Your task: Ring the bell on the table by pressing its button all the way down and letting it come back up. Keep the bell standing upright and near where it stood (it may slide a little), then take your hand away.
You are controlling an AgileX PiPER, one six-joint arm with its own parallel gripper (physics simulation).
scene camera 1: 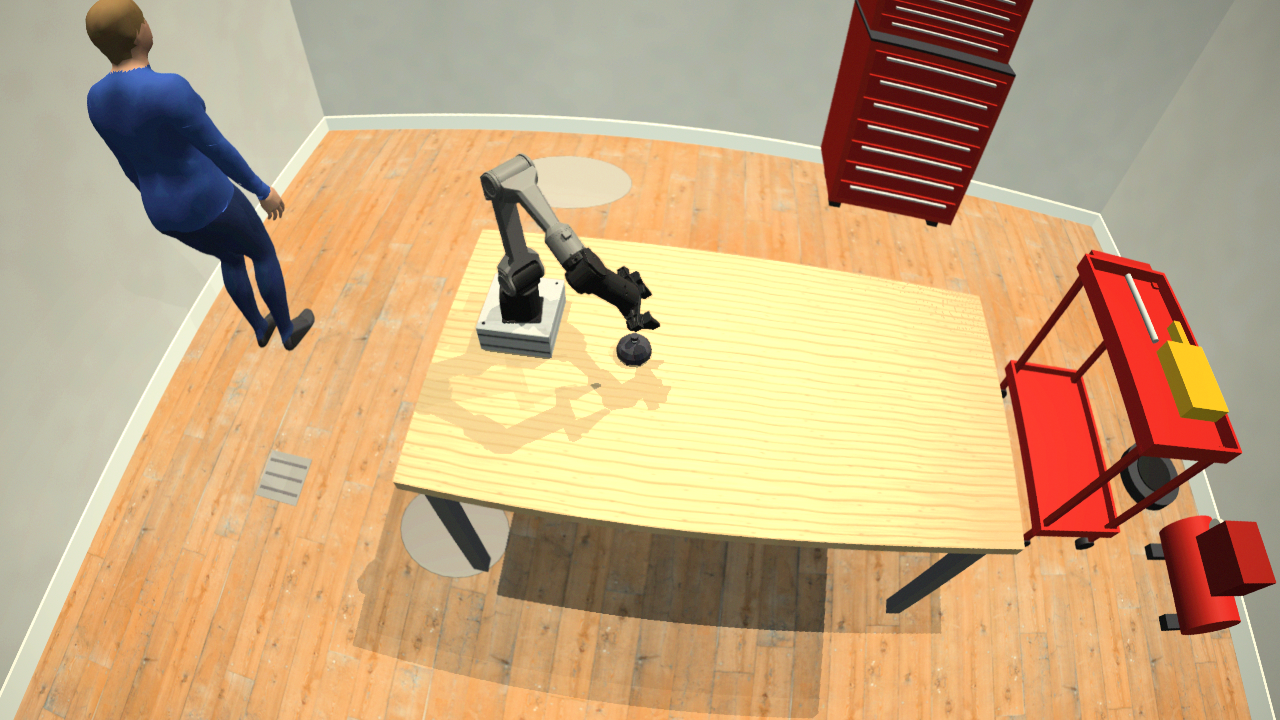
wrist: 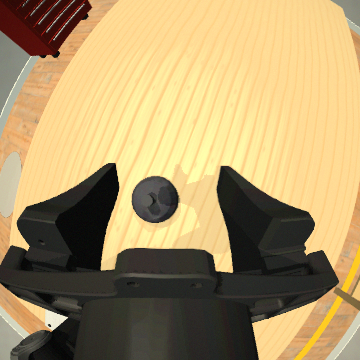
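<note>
A dark round bell (scene camera 1: 633,351) (wrist: 162,207) stands upright on the wooden table (scene camera 1: 805,429) (wrist: 200,100), with a small button (scene camera 1: 634,338) (wrist: 151,200) on top. My gripper (scene camera 1: 654,307) (wrist: 167,176) is open, its two black fingers wide apart with nothing held between them. It hangs above the table near the bell. In the wrist view the bell shows between the two fingers, closer to the left one. The gripper does not appear to touch the bell. The underside of the bell is hidden.
The arm's pale base block (scene camera 1: 517,331) stands on the table left of the bell. A red cart (scene camera 1: 1051,447) stands past the table's right end, with a red drawer cabinet (scene camera 1: 921,134) (wrist: 42,25) behind. A person (scene camera 1: 170,152) stands at the left.
</note>
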